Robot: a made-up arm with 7 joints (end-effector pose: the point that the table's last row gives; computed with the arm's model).
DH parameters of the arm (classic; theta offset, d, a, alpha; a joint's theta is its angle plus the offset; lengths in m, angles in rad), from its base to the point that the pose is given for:
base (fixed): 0 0.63 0.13 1.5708
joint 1: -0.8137 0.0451 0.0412 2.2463
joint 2: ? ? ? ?
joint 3: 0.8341 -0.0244 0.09 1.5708
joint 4: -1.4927 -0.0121 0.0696 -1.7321
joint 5: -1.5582 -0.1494 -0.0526 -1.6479
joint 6: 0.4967 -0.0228 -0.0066 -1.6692
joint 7: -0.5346 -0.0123 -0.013 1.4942
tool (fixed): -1.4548 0.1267 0 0
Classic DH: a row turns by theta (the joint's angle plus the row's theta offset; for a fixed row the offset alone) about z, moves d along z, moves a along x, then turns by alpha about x.
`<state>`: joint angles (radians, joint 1 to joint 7).
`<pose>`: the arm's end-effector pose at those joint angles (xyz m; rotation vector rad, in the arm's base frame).
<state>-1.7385 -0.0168 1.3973 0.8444 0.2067 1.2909 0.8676</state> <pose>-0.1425 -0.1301 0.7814 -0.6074 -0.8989 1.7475</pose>
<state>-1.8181 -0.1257 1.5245 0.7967 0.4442 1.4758 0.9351</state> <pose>-0.1468 -0.1536 0.7359 -0.5244 -1.3291 1.6820</pose>
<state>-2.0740 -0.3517 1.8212 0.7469 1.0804 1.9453 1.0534</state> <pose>-0.1195 -0.1290 0.6424 -0.5987 -2.2944 1.1997</pose>
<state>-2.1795 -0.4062 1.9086 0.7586 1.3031 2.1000 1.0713</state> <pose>-0.0999 -0.1043 0.6350 -0.7045 -2.5148 0.9627</pose>
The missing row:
joint 2: -1.0371 -0.0081 -0.0444 2.1365
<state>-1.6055 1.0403 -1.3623 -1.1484 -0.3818 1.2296 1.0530</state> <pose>0.2603 0.0587 0.6906 -0.6785 0.5206 -0.7777</pose>
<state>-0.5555 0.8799 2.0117 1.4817 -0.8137 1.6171 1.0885</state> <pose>-0.1743 -0.0586 0.8133 -1.2629 0.1728 2.2866</pose>
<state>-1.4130 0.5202 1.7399 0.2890 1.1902 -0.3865 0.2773</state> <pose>0.0496 -0.2078 0.5912 1.4684 -1.0847 0.9055</pose>
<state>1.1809 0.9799 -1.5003 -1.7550 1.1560 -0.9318 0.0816</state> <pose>0.1964 0.0199 0.8516 -0.8753 0.6366 0.4141</pose>
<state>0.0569 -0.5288 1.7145 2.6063 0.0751 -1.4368 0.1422</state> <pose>-0.1224 -0.2726 0.4246 1.1461 -0.9218 -0.4963</pose>
